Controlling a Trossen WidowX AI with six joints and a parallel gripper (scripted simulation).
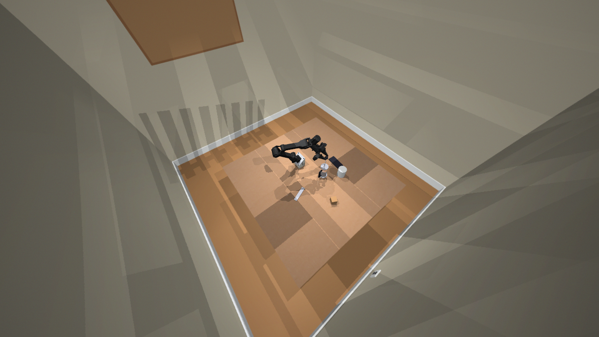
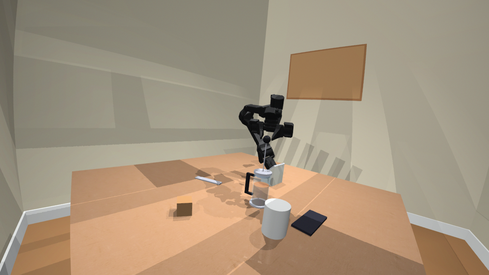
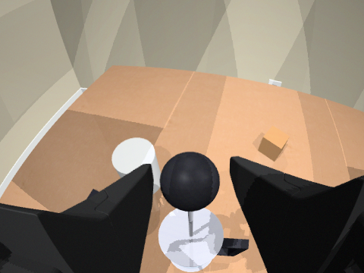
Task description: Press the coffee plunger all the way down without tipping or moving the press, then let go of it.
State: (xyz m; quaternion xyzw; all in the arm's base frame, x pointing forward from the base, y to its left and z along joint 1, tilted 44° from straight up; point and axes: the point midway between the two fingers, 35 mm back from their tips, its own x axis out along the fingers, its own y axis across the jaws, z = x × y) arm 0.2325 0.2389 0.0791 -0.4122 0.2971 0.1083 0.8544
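My gripper tip is 2 cm to the left of the coffee press and 14 cm above it. Also, from my gripper tip: dark flat slab (5 cm behind, 20 cm to the left, 27 cm below); then white cylinder (9 cm ahead, 15 cm to the left, 23 cm below).
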